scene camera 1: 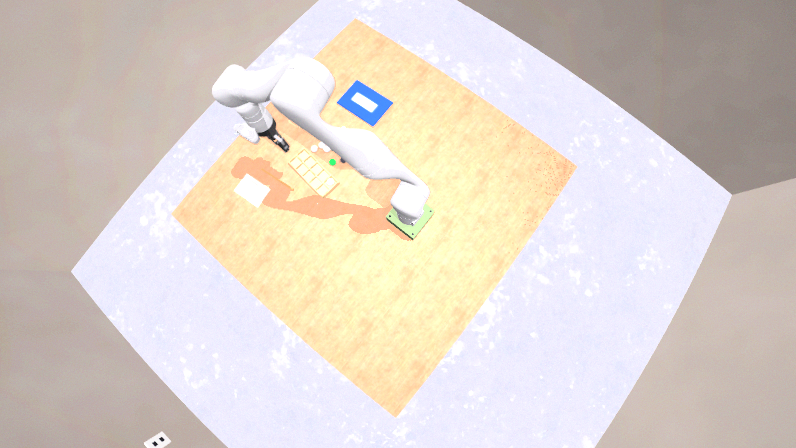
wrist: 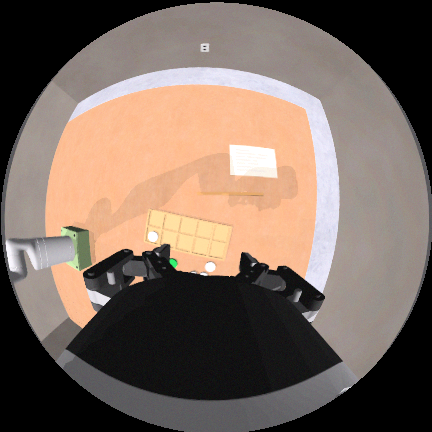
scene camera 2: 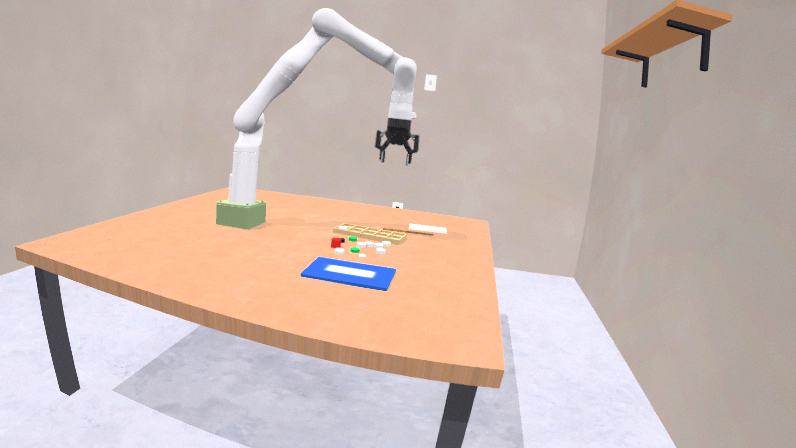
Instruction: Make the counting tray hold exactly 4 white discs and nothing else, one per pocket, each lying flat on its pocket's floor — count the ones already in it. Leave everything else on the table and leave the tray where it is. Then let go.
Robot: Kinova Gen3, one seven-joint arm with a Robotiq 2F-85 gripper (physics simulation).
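Observation:
The tan counting tray (scene camera 1: 306,180) (scene camera 2: 367,237) (wrist: 188,226) has two rows of pockets. One white disc (scene camera 2: 343,227) (wrist: 152,236) sits in a corner pocket at the robot-base end; the other pockets look empty in the wrist view. Several loose white discs (scene camera 1: 314,148) (scene camera 2: 381,250) (wrist: 210,266) lie on the table beside the tray, some close together. Two green discs lie there too, one green disc (scene camera 1: 332,162) (scene camera 2: 352,238) (wrist: 173,262) nearer the tray and another green disc (scene camera 2: 354,249) farther out. My gripper (scene camera 1: 286,148) (scene camera 2: 394,161) (wrist: 204,256) is open and empty, high above the table.
A red block (scene camera 2: 335,242) with a black part lies near the discs. A blue board (scene camera 1: 380,108) (scene camera 2: 311,271) lies beyond them. A white paper (scene camera 1: 252,190) (scene camera 2: 427,228) (wrist: 253,161) and a thin wooden strip (wrist: 230,193) lie on the tray's other side. The green base (scene camera 2: 240,214) carries the arm.

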